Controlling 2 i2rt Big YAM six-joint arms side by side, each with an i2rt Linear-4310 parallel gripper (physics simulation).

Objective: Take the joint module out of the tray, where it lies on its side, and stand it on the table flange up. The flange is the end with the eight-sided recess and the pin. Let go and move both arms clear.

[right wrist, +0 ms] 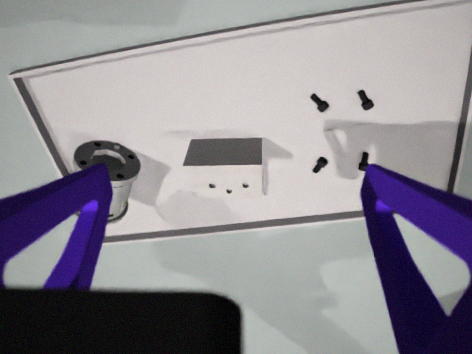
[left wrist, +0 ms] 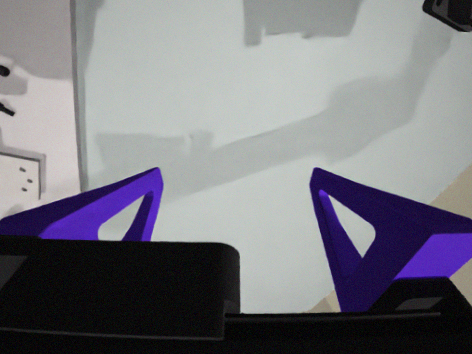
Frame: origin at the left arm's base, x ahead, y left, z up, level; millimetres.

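Seen in the pictures: left gripper, fingertip midpoint: [left wrist: 236,176]; right gripper, fingertip midpoint: [right wrist: 236,178].
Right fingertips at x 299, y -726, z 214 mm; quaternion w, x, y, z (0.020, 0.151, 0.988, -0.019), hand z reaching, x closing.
Offsets run from my right fingertips to a thing's top centre. Level surfaces: height alone.
The joint module {146 mm down, 176 mm ahead, 81 mm left} [right wrist: 112,172] is in the tray {198 mm down, 25 mm ahead, 93 mm left} [right wrist: 225,90] [left wrist: 52,125], at its left end in the right wrist view. Its dark end face, with bolt holes and an angular recess, faces up towards the camera; the pale body runs below it, partly hidden by a finger. Whether it stands or lies on its side is hard to tell here. My right gripper [right wrist: 236,178] is open and empty above the tray, one fingertip overlapping the module in view. My left gripper [left wrist: 236,176] is open and empty over the table {213 mm down} [left wrist: 225,90] beside the tray. The module does not show in the left wrist view.
A bent metal bracket [right wrist: 230,177] [left wrist: 17,177] with small holes is in the tray beside the module. Several black screws, one {199 mm down, 49 mm back, 69 mm left} [right wrist: 319,102] among them, lie farther right. A black arm part [left wrist: 452,14] shows at the left wrist view's top right corner. Arm shadows cross the table.
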